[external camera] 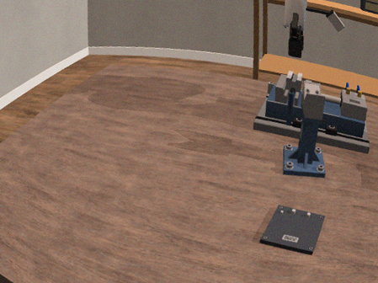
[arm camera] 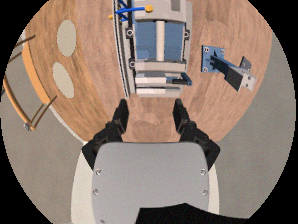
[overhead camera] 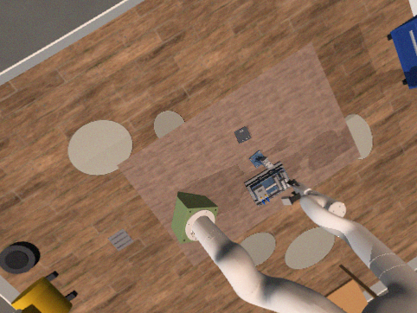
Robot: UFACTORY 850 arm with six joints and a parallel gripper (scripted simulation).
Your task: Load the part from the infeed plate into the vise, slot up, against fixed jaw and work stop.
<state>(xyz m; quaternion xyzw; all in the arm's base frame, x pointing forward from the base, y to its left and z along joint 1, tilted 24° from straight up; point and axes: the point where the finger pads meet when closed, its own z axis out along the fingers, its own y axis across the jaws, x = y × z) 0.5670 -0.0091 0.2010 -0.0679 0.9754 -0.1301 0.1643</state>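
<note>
Now: hand 8 cm above the part. From my hand the other things lie so: air cylinder: 17 cm behind, 11 cm below.
</note>
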